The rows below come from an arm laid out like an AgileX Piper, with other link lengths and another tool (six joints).
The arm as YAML. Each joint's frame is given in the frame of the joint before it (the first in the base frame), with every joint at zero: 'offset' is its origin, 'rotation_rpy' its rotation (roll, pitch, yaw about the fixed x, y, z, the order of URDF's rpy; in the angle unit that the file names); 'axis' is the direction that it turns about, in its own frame. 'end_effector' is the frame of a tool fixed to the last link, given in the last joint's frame.
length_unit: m
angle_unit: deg
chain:
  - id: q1
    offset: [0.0, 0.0, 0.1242]
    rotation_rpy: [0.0, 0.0, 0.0]
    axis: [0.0, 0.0, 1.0]
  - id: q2
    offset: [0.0, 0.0, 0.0]
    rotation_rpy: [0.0, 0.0, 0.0]
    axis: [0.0, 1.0, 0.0]
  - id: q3
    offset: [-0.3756, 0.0, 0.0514]
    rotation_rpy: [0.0, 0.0, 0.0]
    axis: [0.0, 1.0, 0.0]
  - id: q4
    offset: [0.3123, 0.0, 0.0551]
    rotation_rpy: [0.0, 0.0, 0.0]
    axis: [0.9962, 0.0, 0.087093]
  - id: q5
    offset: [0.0, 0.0, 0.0]
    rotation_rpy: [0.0, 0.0, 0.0]
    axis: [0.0, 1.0, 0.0]
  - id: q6
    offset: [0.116, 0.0, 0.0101]
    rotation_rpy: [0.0, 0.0, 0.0]
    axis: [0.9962, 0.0, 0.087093]
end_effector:
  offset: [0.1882, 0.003, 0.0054]
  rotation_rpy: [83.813, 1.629, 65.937]
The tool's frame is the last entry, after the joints.
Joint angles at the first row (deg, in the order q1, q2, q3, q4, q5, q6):
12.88 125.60 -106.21 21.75 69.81 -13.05
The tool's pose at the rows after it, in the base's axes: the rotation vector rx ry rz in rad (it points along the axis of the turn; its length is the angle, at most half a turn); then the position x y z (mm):
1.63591 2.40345 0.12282 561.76 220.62 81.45
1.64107 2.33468 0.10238 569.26 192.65 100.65
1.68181 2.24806 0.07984 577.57 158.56 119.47
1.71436 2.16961 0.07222 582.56 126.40 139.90
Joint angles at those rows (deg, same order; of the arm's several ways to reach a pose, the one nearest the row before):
12.74 123.36 -106.21 18.22 70.17 -12.24
11.23 121.12 -106.21 15.43 70.40 -11.19
8.98 119.01 -106.21 12.99 70.54 -9.42
6.64 116.69 -105.92 11.28 70.54 -8.47

